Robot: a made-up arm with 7 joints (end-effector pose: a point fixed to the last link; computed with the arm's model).
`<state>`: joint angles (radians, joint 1 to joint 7).
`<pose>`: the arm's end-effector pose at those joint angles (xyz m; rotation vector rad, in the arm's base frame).
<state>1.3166 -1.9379 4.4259 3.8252 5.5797 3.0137 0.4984</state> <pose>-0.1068 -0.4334 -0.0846 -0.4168 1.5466 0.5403</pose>
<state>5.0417 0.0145 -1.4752 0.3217 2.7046 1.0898 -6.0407</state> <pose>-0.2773 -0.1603 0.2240 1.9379 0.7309 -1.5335</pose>
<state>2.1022 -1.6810 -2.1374 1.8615 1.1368 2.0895 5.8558</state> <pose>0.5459 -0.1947 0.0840 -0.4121 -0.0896 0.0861</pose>
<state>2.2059 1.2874 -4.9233 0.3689 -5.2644 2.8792 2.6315</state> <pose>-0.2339 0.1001 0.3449 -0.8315 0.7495 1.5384</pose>
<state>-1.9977 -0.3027 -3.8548 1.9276 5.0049 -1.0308 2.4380</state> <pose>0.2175 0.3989 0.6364 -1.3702 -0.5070 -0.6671</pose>
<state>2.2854 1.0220 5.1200 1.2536 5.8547 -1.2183 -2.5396</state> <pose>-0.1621 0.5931 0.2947 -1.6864 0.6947 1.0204</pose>
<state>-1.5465 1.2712 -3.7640 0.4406 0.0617 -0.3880 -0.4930</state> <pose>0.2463 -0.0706 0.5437 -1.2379 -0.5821 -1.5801</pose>
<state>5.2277 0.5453 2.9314 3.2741 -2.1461 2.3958 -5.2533</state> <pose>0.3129 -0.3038 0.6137 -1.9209 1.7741 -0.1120</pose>
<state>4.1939 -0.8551 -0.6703 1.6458 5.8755 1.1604 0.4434</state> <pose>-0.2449 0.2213 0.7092 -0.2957 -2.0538 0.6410</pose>
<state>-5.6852 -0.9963 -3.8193 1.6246 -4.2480 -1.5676 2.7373</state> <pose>-0.4395 -0.0216 0.3226 -0.7037 1.3813 1.5546</pose>
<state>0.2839 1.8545 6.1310 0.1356 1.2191 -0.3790 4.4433</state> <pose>0.0647 -0.1658 -0.0347 1.7155 1.1604 -2.2017</pose>
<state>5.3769 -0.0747 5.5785 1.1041 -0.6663 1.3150 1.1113</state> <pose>-0.0923 -0.3915 0.3920 0.8245 -2.4535 -0.3751</pose>
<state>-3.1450 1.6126 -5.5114 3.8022 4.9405 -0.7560 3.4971</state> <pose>-0.5583 -0.0037 0.3977 -0.7081 -0.2699 2.6314</pose>
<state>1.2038 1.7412 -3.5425 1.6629 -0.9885 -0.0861 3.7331</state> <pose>0.1492 0.6024 0.5227 0.0313 -0.5689 -2.2895</pose>
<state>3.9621 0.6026 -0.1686 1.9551 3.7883 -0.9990 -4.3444</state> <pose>-0.3023 -0.4006 0.3207 1.9176 -1.7786 0.5362</pose>
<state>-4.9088 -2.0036 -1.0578 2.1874 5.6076 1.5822 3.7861</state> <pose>0.2721 -0.6149 0.0545 1.3912 1.5168 1.9538</pose>
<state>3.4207 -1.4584 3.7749 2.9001 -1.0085 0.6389 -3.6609</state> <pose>0.7708 0.2973 0.1792 -1.2340 1.9172 -0.4650</pose>
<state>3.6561 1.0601 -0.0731 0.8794 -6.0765 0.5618 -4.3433</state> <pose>-0.3435 -0.1525 -0.1197 2.0571 1.8015 0.9876</pose>
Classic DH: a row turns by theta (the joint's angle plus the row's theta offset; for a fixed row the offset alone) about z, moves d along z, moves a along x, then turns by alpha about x. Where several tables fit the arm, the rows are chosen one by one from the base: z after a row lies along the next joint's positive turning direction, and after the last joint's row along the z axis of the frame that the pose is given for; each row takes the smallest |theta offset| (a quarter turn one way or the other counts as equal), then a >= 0, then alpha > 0; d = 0 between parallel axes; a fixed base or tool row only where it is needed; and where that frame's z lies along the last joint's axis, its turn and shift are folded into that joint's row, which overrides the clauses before.
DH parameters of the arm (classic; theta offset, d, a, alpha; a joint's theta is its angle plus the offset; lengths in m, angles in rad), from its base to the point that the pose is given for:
joint 1: 0 0.1805 0 -1.5708
joint 2: 0 0 0 1.5708
joint 3: 0 0.3925 0.0739 1.5708
joint 4: 0 0 0.0555 1.5708
joint 5: 0 0.2453 0 1.5708
joint 6: 0 0 0.1099 -1.5708
joint 7: 0 0.1403 0 0

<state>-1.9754 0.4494 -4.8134 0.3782 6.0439 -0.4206 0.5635</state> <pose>0.3305 -0.2212 0.3275 -2.1860 1.1956 -1.0408</pose>
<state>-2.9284 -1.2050 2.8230 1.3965 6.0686 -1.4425 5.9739</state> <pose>0.6194 0.0820 0.1422 1.8266 0.9573 2.0579</pose>
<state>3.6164 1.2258 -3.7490 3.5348 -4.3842 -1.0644 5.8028</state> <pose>-0.4671 -0.3886 0.2854 1.7885 0.3117 -0.6319</pose>
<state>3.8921 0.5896 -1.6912 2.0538 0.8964 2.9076 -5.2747</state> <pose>-0.3736 -0.0488 0.4891 1.4871 1.7005 0.0213</pose>
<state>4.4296 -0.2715 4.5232 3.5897 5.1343 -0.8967 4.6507</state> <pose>0.1025 -0.0618 0.7698 0.5602 -1.0917 2.5021</pose>
